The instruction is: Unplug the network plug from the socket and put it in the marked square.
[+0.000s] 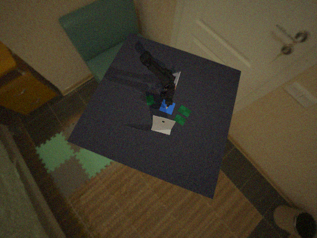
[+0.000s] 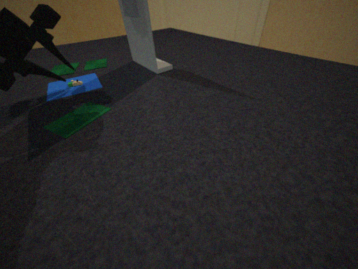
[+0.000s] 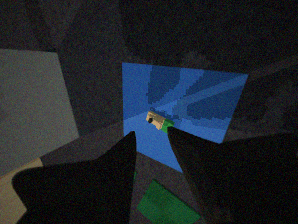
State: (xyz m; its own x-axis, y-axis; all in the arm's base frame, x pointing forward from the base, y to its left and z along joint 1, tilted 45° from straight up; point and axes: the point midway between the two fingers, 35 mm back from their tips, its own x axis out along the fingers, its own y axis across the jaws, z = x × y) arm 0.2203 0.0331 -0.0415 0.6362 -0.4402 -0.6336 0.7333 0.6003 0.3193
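Now: the blue marked square 3 cm below my gripper tip. Also, from my gripper tip: white upright panel (21 cm ahead, 3 cm to the left, 9 cm above).
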